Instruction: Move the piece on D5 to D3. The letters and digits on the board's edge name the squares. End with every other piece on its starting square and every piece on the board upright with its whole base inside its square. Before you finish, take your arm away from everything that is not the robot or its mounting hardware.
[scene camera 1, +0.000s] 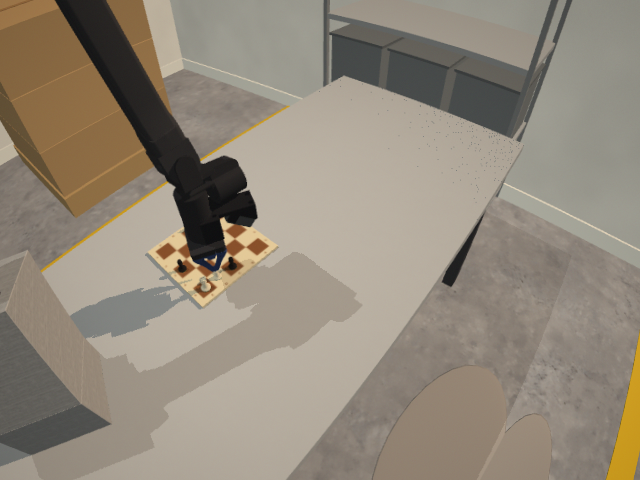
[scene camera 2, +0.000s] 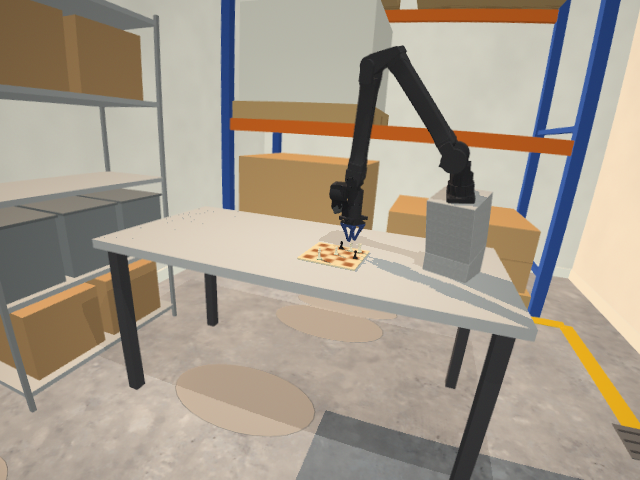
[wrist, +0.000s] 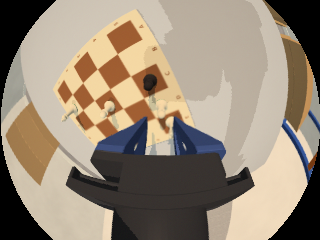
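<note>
The gripper (scene camera 1: 213, 264) is visible in the scene, and so is the gripper (wrist: 160, 121).
</note>
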